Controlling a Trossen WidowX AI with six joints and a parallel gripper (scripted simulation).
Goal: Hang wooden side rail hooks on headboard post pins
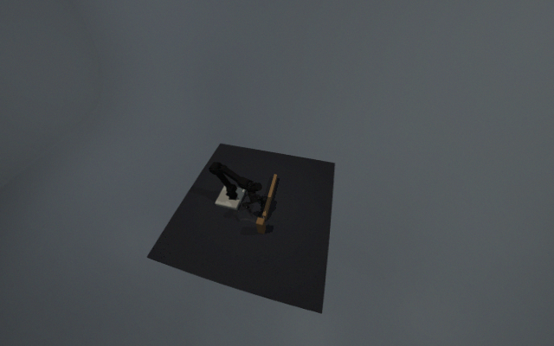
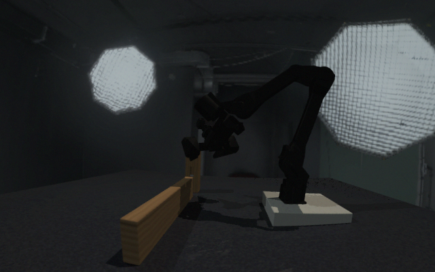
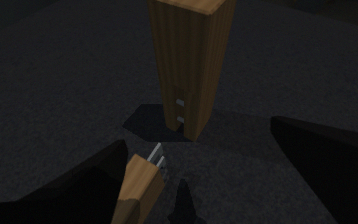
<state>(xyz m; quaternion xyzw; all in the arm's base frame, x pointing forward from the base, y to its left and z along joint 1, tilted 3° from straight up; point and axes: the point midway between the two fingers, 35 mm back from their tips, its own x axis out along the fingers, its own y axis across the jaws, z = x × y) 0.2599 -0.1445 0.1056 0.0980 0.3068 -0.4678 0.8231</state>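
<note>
Now: the headboard post 80 mm to the right of my gripper tip, 50 mm below it and 40 mm ahead of it.
</note>
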